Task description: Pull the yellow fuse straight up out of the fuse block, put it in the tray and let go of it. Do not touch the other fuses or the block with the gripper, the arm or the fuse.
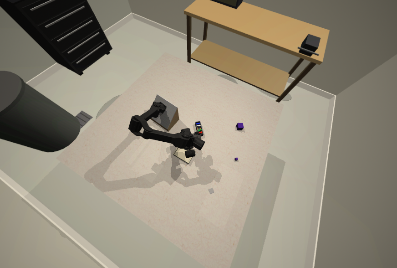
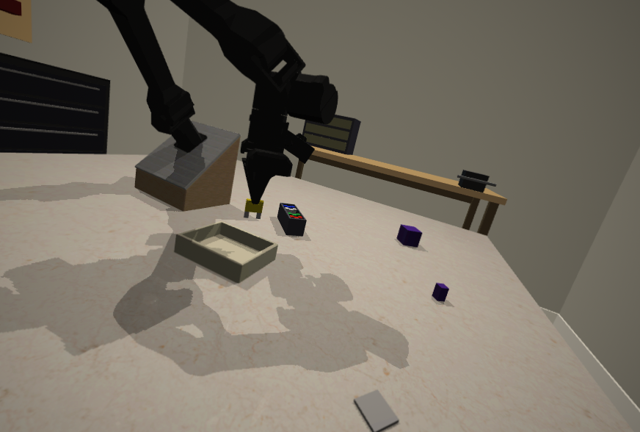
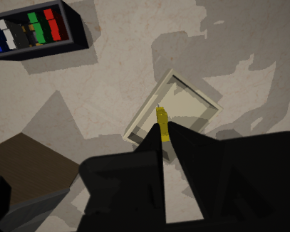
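Right now the beige tray is 90 mm below my gripper tip and 40 mm to the right of it. From my gripper tip the other things lie so: grey flat plate (300 mm ahead, 110 mm to the right, 90 mm below); then yellow fuse (10 mm below); then purple cube (410 mm to the left, 200 mm ahead, 70 mm below).
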